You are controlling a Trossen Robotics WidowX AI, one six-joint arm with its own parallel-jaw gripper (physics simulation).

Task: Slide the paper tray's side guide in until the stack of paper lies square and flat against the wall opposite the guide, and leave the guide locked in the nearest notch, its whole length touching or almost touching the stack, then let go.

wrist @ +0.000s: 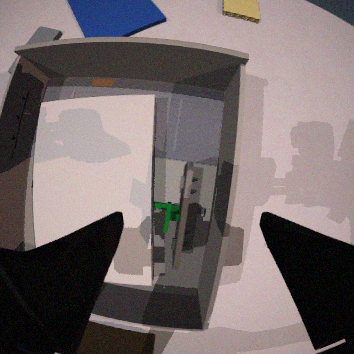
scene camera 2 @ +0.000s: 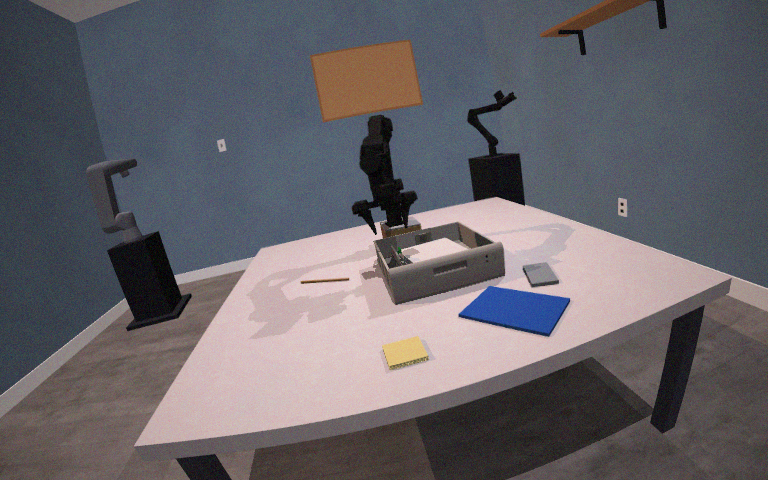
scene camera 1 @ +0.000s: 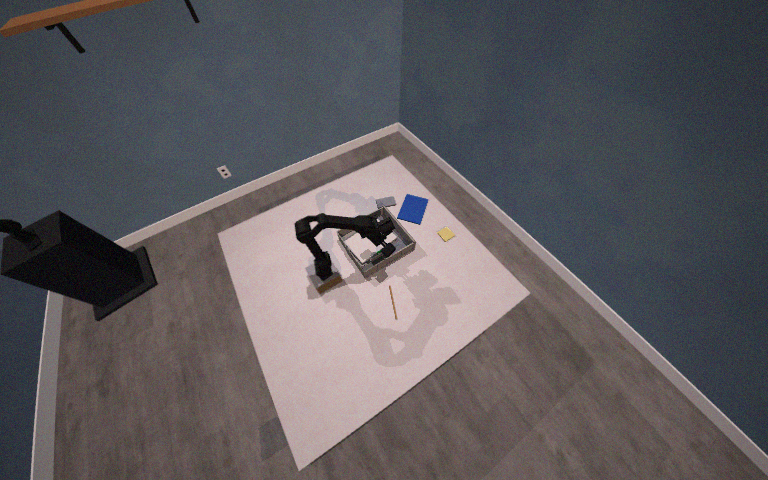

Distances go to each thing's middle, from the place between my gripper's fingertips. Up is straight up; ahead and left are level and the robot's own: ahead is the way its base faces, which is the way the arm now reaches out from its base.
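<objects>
I find the side guide (wrist: 185, 213) 10 mm behind my hand, 10 mm to the left of it and 100 mm below it, which makes the guide, going by their middles, the nearest to my hand of the things named here. The white paper stack (scene camera 2: 443, 246) is 10 mm ahead of my hand, 130 mm to the left of it and 110 mm below it. As for the blue book (scene camera 2: 535, 313), it is 380 mm ahead of my hand, 140 mm to the left of it and 140 mm below it. Of the things named here, going by their middles, the book is the farthest from my hand.
</objects>
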